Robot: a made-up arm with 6 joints. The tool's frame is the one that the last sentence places. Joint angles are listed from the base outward.
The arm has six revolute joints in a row. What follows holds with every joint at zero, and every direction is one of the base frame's.
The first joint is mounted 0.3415 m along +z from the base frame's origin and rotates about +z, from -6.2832 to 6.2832 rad.
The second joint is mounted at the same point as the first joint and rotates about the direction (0, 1, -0.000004), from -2.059 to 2.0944 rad.
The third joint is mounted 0.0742 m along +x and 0.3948 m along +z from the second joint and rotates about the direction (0, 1, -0.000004), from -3.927 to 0.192 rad.
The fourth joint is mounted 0.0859 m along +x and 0.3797 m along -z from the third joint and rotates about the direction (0, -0.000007, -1), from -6.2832 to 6.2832 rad.
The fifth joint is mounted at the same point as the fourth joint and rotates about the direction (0, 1, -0.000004), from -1.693 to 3.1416 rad.
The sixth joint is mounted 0.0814 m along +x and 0.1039 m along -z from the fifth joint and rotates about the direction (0, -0.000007, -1), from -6.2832 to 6.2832 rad.
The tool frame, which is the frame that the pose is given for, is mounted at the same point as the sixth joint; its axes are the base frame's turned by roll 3.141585, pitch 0 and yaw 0 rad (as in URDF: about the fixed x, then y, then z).
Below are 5 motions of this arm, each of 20 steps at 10 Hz.
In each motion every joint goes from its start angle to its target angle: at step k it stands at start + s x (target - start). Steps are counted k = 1, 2, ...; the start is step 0. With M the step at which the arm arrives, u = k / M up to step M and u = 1 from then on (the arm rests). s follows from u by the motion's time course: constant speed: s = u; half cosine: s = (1 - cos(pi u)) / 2; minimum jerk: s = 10 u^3 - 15 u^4 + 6 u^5.
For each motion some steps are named. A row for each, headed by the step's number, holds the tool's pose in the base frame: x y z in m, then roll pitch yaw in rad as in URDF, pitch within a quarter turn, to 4 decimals.
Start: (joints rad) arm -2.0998 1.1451 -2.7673 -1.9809 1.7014 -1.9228
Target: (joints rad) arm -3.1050 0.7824 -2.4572 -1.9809 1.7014 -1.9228
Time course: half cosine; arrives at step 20
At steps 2, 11, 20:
2: -0.5243 -0.6501 0.5950 -0.5121 1.1096 1.8630
11: -0.7598 -0.2606 0.6834 -0.4612 1.1284 1.3522
20: -0.7651 0.0763 0.7461 -0.4196 1.1421 0.9659

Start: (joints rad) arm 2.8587 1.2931 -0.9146 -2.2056 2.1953 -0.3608
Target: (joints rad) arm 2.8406 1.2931 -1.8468 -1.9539 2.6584 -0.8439
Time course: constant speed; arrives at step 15
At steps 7, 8, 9, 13, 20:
7: -0.5136 0.2719 0.0308 -0.3929 0.5999 1.1063
8: -0.5309 0.2783 0.0458 -0.3164 0.5771 1.1034
9: -0.5471 0.2841 0.0616 -0.2414 0.5577 1.0956
13: -0.5997 0.3027 0.1321 0.0471 0.5240 1.0307
20: -0.6187 0.3090 0.1703 0.1859 0.5368 0.9867

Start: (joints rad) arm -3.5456 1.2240 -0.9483 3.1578 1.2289 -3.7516
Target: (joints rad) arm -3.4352 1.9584 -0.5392 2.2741 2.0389 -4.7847
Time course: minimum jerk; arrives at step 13
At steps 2, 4, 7, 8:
2: -0.3693 0.1558 -0.1172 2.4549 -0.7094 -2.6325
4: -0.3140 0.1146 -0.1501 2.4535 -0.6368 -2.4102
7: -0.1501 -0.0031 -0.1781 2.4733 -0.6394 -1.9148
8: -0.0948 -0.0405 -0.1654 2.4563 -0.6872 -1.7866

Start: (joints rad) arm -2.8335 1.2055 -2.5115 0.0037 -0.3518 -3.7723
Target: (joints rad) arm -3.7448 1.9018 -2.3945 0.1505 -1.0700 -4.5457
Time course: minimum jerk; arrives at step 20
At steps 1, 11, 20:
1: -0.8396 -0.2658 0.4862 -1.4236 0.9378 1.9955
11: -0.8037 0.2024 0.1377 -1.5374 0.5477 1.2921
20: -0.5718 0.4176 -0.0710 -1.5840 0.2376 0.8326

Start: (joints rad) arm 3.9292 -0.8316 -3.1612 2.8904 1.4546 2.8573
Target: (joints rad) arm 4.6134 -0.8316 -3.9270 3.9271 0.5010 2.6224
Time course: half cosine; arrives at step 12
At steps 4, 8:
4: 0.4276 0.6100 0.7764 -2.7620 0.8180 -1.6730
8: 0.1983 0.7351 0.6429 2.8893 1.0645 -1.7340

